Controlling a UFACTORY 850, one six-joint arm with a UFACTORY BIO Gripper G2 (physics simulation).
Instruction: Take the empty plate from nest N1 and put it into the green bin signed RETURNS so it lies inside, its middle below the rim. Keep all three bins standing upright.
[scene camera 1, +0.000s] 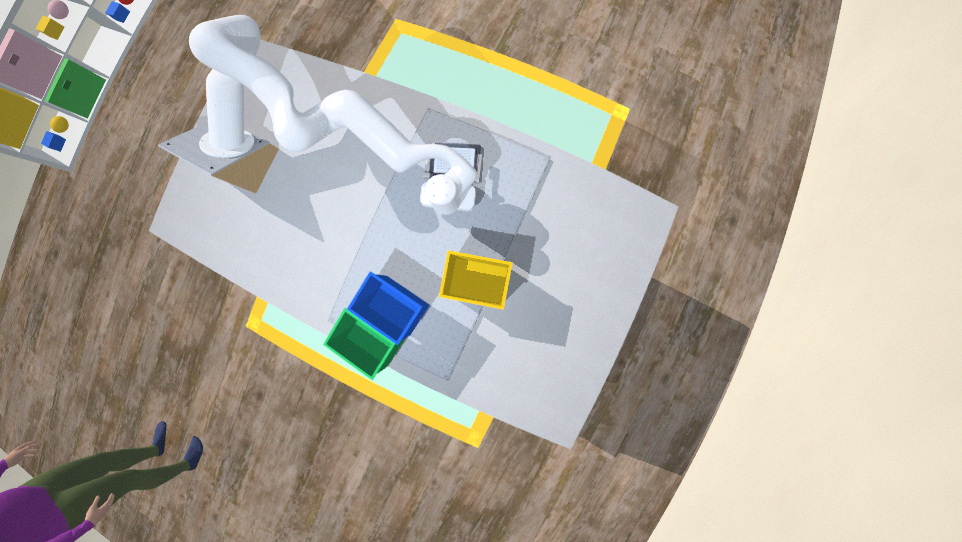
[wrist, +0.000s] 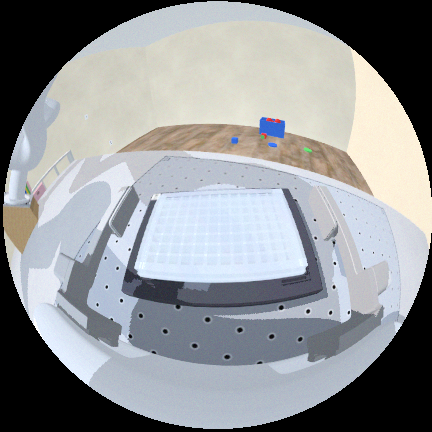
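The clear, pale plate (scene camera 1: 463, 154) (wrist: 222, 235) lies flat in a dark nest (scene camera 1: 461, 145) (wrist: 220, 296) on the perforated board. My gripper (scene camera 1: 455, 168) (wrist: 224, 213) is open and empty, with one finger on each side of the plate. In the wrist view there are gaps between both fingers and the plate. The arm hides part of the plate in the scene view. The green bin (scene camera 1: 360, 344) stands upright near the table's lower edge in the scene view. Its sign cannot be read, and its floor shows no plate.
A blue bin (scene camera 1: 385, 308) stands upright right beside the green bin, between it and the arm's wrist. A yellow bin (scene camera 1: 475, 280) stands upright to the right of the blue one. The perforated board (scene camera 1: 430, 232) lies on the grey table (scene camera 1: 605, 235). A person stands at the lower left.
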